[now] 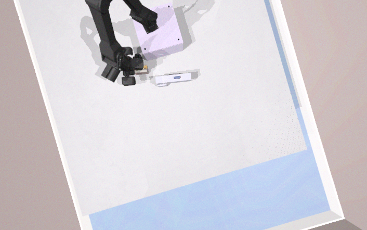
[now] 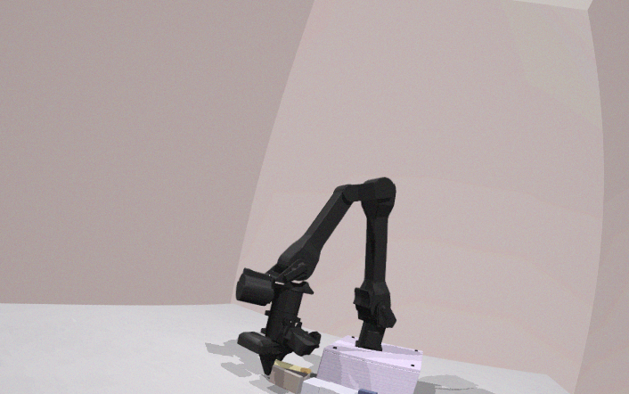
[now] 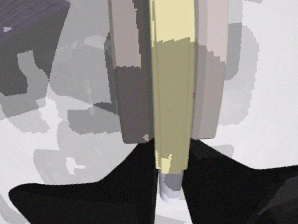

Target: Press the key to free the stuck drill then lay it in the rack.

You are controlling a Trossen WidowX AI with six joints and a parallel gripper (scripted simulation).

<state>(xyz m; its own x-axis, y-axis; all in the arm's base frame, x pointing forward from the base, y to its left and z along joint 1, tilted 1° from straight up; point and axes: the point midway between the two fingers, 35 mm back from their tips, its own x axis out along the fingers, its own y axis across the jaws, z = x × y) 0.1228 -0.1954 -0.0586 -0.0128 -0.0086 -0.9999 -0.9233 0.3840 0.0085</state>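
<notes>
The drill is 1 cm ahead of my gripper tip, 4 cm to the left of it and 4 cm above it. Round my gripper tip: key: 16 cm ahead, 20 cm to the left, 5 cm above; housing block: 15 cm ahead, 17 cm to the left, 4 cm above; rack: 2 cm ahead, 5 cm to the left, 1 cm above.
</notes>
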